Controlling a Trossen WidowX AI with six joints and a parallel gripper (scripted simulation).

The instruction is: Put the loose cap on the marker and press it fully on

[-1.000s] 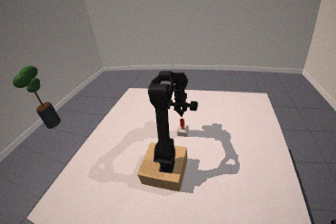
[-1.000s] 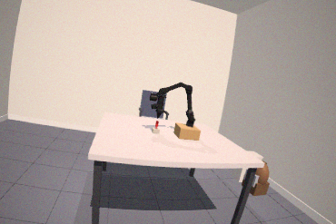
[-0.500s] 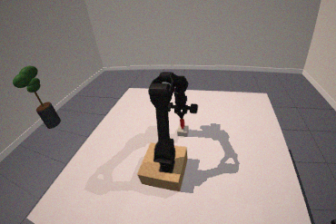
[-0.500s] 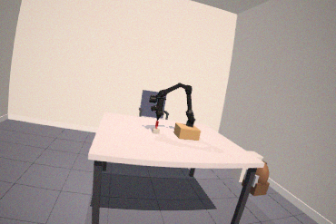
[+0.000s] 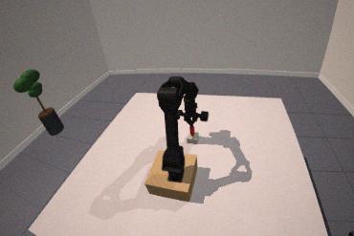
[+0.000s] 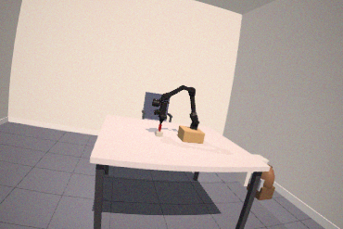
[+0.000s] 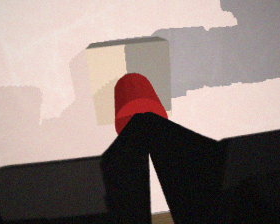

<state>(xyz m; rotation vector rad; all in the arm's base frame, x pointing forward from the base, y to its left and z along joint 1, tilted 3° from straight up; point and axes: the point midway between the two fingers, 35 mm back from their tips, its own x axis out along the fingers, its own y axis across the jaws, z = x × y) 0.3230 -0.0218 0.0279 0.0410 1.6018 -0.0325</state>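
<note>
Now: the red cap 2 cm below my gripper tip. Round my gripper tip: holder block: 9 cm below.
</note>
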